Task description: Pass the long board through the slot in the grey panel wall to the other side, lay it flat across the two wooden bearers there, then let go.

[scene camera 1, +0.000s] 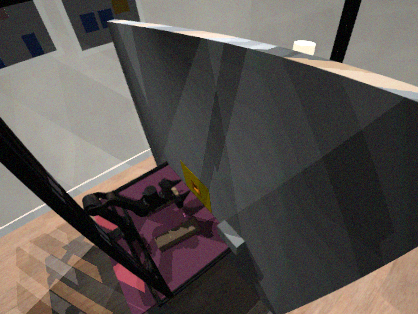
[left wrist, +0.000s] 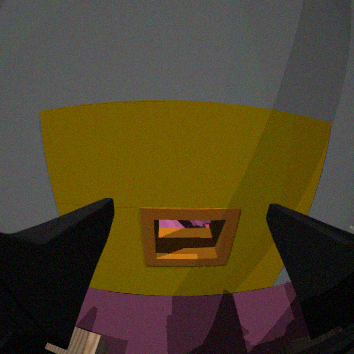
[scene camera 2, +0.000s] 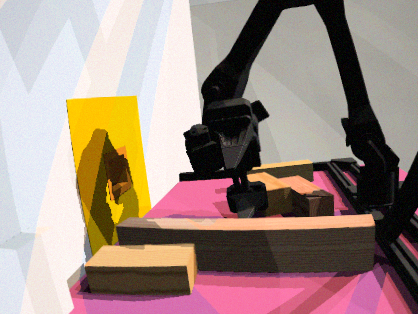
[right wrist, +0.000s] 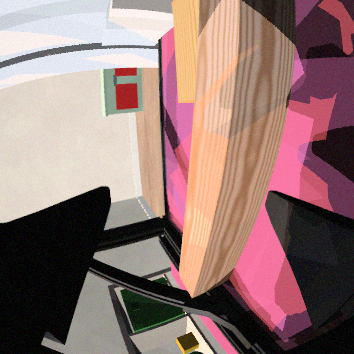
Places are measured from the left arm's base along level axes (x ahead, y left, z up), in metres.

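Pixels of known places: left gripper, between the fingertips: (scene camera 1: 185, 185) (left wrist: 194, 210); right gripper, between the fingertips: (scene camera 2: 237, 197) (right wrist: 191, 197); left arm's base, origin of its link: (scene camera 1: 131, 236); right arm's base, origin of its link: (scene camera 2: 379, 201).
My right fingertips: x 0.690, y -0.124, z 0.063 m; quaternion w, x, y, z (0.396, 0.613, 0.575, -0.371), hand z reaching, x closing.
Note:
For each thing: its top centre in the pictures, then the offset to it from my right fingertips. "pt": a spot on its surface instead.
- long board, centre of its top: (right wrist: 202, 174) (scene camera 2: 238, 224) 0.002 m ahead, 0.028 m right, 0.025 m down
- slot's orange frame, centre of its top: (left wrist: 188, 193) 0.232 m back, 0.103 m left, 0.064 m up
- wooden bearer, centre of its top: (scene camera 1: 176, 232) 0.477 m back, 0.019 m right, 0.044 m down
- short block, centre of its top: (right wrist: 189, 36) (scene camera 2: 140, 255) 0.112 m back, 0.075 m right, 0.044 m down
- grey foot, a spot on its surface: (scene camera 1: 231, 237) pt 0.293 m back, 0.239 m right, 0.018 m up
The long board (scene camera 2: 280, 247) (right wrist: 250, 115) lies level behind a short block. My right gripper (scene camera 2: 245, 207) (right wrist: 191, 197) is open and empty behind it; in the right wrist view the board crosses between the fingertips, beyond them. The grey panel wall (scene camera 1: 300, 150) carries a yellow plate (scene camera 1: 204, 199) (scene camera 2: 97, 112) (left wrist: 175, 145), and the slot's orange frame (left wrist: 190, 212) shows on it. My left gripper (scene camera 1: 184, 191) (left wrist: 194, 210) is open and empty, facing the plate. One wooden bearer (scene camera 1: 177, 235) lies on the purple mat; a second is mostly hidden by my left arm.
The short block (scene camera 2: 140, 277) (right wrist: 186, 55) lies near the wall. Wooden blocks (scene camera 2: 272, 195) (scene camera 2: 312, 195) lie behind my right gripper, with another (scene camera 2: 285, 167) farther back. A grey foot (scene camera 1: 231, 237) juts from the wall. Black rails (scene camera 2: 340, 182) edge the pink mat.

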